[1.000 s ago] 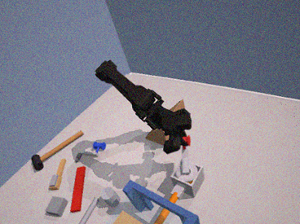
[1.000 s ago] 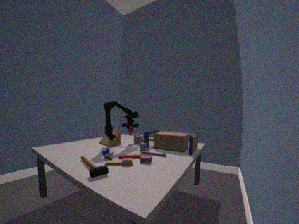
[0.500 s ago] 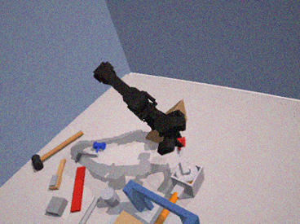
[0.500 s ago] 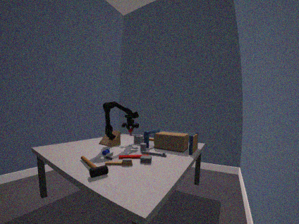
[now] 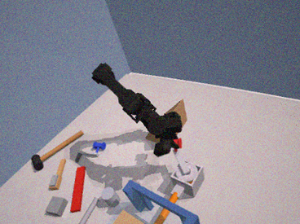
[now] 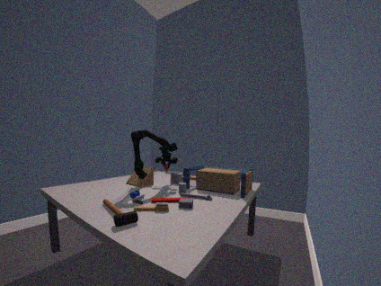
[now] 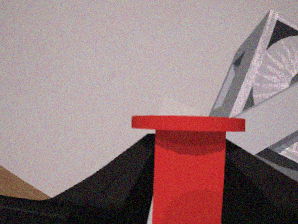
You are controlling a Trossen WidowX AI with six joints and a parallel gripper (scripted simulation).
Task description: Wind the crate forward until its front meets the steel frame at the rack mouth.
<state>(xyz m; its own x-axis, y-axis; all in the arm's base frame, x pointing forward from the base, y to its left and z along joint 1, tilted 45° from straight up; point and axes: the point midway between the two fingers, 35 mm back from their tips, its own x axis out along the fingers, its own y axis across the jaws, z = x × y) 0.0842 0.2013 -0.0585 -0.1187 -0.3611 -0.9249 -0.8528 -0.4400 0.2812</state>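
Right now my gripper tip is 30 mm short of the winch handle, 30 mm above it and 20 mm to the right of it. From my gripper tip the other things lie so: red knob 20 mm to the right, 10 mm ahead; then grey winch 100 mm below, 60 mm to the left, 40 mm ahead; then blue steel frame 220 mm ahead, 90 mm to the left, 30 mm below.
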